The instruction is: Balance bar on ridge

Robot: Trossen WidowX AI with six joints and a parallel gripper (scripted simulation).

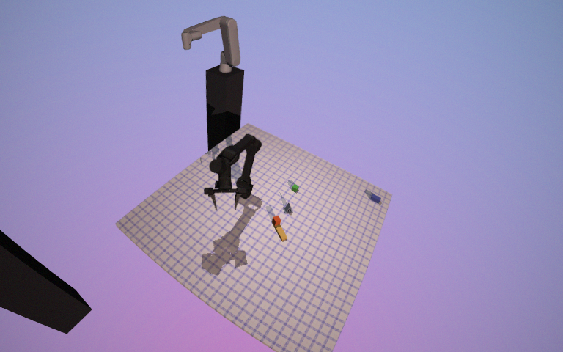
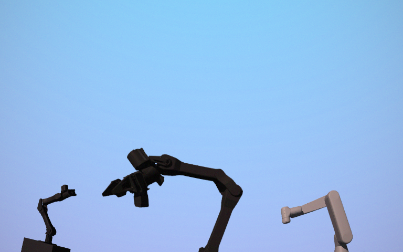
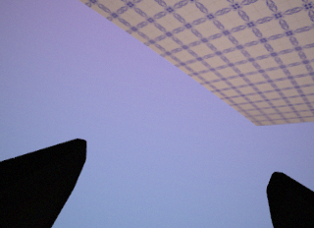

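Now: the tan-brown bar 17 cm ahead of my gripper tip, 25 cm to the left of it and 26 cm below it. Round my gripper tip: green block (11 cm ahead, 56 cm to the left, 27 cm below); then blue block (62 cm ahead, 83 cm to the left, 27 cm below).
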